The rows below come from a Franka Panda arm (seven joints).
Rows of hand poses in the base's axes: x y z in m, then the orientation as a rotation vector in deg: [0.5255 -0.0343 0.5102 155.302 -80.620 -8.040]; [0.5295 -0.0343 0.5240 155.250 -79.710 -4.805]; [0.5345 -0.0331 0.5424 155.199 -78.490 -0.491]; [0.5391 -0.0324 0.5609 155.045 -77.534 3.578]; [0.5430 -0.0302 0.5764 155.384 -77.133 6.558]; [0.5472 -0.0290 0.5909 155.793 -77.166 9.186]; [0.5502 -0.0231 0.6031 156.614 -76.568 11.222]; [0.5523 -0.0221 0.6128 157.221 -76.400 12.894]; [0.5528 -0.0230 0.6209 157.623 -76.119 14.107]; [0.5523 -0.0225 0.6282 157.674 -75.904 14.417]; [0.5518 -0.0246 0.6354 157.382 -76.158 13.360]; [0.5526 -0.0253 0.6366 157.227 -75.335 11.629]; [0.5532 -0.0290 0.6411 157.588 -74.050 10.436]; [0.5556 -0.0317 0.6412 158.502 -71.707 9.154]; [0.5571 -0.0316 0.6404 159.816 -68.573 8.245]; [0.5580 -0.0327 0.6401 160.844 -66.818 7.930]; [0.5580 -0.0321 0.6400 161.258 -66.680 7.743]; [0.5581 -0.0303 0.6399 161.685 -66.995 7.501]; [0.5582 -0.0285 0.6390 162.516 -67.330 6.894]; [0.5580 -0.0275 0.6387 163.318 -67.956 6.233]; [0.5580 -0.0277 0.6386 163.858 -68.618 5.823]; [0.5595 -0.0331 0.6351 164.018 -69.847 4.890]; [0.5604 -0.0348 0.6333 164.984 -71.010 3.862]
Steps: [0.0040 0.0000 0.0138 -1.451 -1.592 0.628]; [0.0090 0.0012 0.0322 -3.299 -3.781 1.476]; [0.0136 0.0019 0.0507 -4.975 -5.906 2.130]; [0.0175 0.0041 0.0662 -5.674 -7.737 2.539]; [0.0217 0.0053 0.0807 -6.019 -9.488 2.689]; [0.0247 0.0112 0.0929 -6.069 -10.918 3.308]; [0.0268 0.0122 0.1026 -6.029 -12.134 3.599]; [0.0273 0.0113 0.1107 -6.078 -12.972 3.896]; [0.0268 0.0118 0.1180 -6.184 -13.140 4.046]; [0.0263 0.0097 0.1252 -6.091 -12.432 3.796]; [0.0271 0.0090 0.1264 -6.102 -11.157 4.219]; [0.0277 0.0053 0.1309 -5.959 -10.319 5.063]; [0.0301 0.0026 0.1310 -5.674 -9.447 6.687]; [0.0316 0.0027 0.1302 -5.364 -8.829 8.899]; [0.0325 0.0016 0.1299 -4.967 -8.729 10.204]; [0.0325 0.0022 0.1298 -4.610 -8.758 10.372]; [0.0326 0.0040 0.1297 -4.088 -8.840 10.260]; [0.0327 0.0058 0.1288 -3.121 -8.872 10.212]; [0.0325 0.0068 0.1285 -2.074 -8.917 9.976]; [0.0325 0.0066 0.1284 -1.304 -9.015 9.673]; [0.0340 0.0012 0.1249 -0.531 -8.761 8.933]; [0.0349 -0.0005 0.1231 0.928 -8.777 8.405]
